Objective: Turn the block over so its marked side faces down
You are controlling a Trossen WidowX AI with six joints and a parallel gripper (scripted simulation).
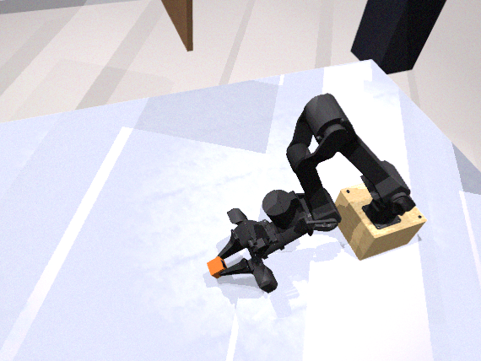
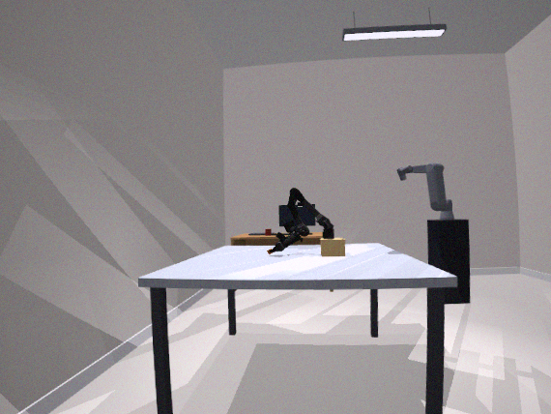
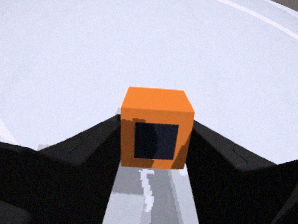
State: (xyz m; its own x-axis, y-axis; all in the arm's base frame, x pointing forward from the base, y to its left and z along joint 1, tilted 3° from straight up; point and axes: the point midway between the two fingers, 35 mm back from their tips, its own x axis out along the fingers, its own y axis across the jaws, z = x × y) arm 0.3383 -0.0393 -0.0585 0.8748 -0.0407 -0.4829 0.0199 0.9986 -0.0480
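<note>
My gripper tip is 10 mm past the orange block.
</note>
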